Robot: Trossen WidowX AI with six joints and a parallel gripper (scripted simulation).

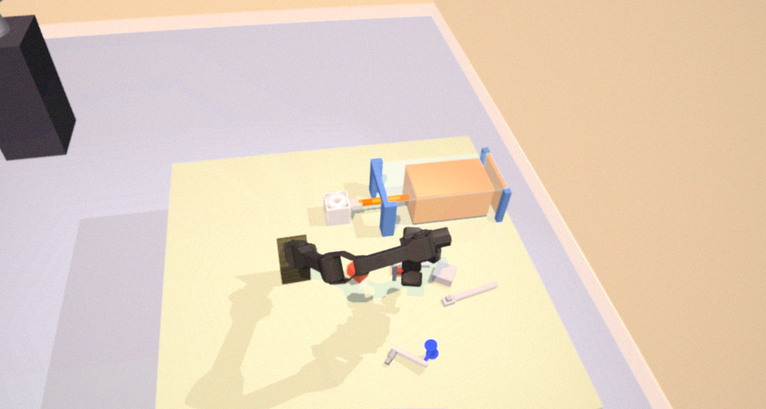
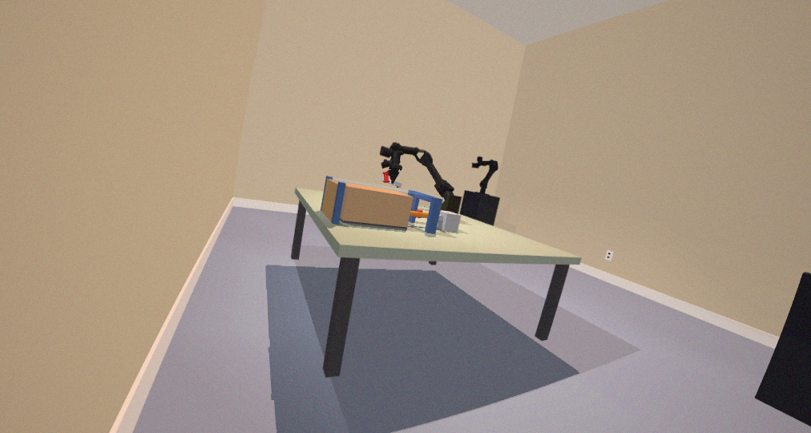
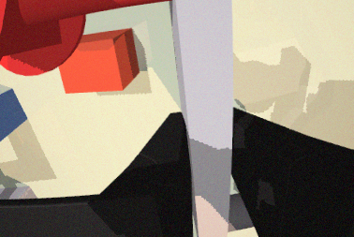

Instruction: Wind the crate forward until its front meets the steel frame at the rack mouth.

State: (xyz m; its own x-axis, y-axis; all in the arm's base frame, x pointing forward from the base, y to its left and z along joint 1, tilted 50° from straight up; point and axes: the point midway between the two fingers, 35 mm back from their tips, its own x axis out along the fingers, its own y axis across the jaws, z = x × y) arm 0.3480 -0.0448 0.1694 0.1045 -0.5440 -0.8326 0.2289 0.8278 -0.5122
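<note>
Right now my gripper tip is 60 mm short of the red spool grip, 20 mm to the right of it and 30 mm below it. Round my gripper tip: grey block (150 mm ahead, 50 mm to the left, 150 mm below); red-knobbed handle (10 mm ahead, 10 mm above); blue knob (10 mm ahead, 240 mm to the right, 140 mm below).
</note>
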